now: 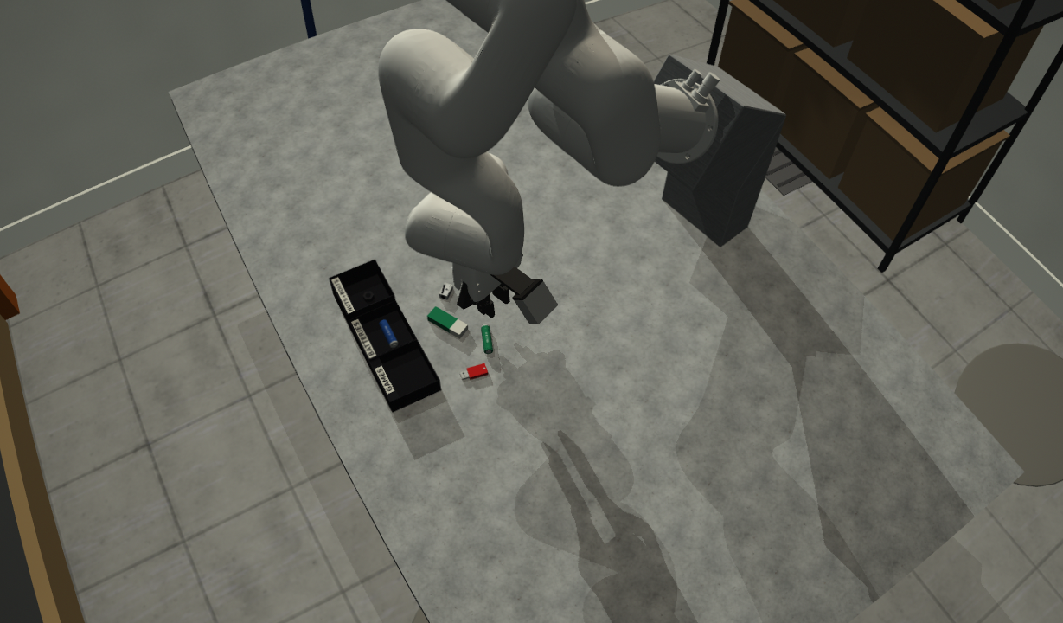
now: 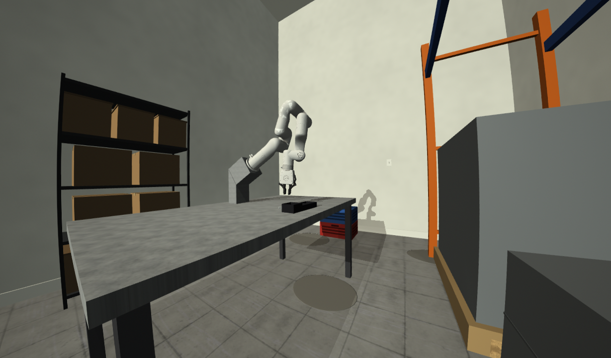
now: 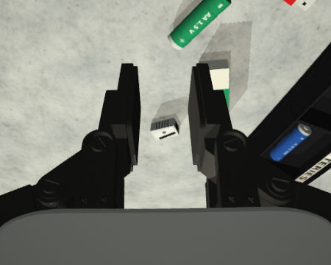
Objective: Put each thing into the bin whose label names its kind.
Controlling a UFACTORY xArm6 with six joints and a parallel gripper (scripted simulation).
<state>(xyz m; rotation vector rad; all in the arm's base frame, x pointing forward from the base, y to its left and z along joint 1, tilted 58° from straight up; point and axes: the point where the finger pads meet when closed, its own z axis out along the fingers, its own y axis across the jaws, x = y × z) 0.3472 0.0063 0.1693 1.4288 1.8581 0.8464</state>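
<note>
The green battery is 9 cm below my hand, 2 cm ahead of it and 1 cm to the left of it. Round my hand: grey metal piece 11 cm to the right, 9 cm below, 4 cm ahead; then white cartridge 9 cm below, 6 cm ahead, 4 cm to the right; then red USB stick 10 cm below, 6 cm ahead, 5 cm to the left.
</note>
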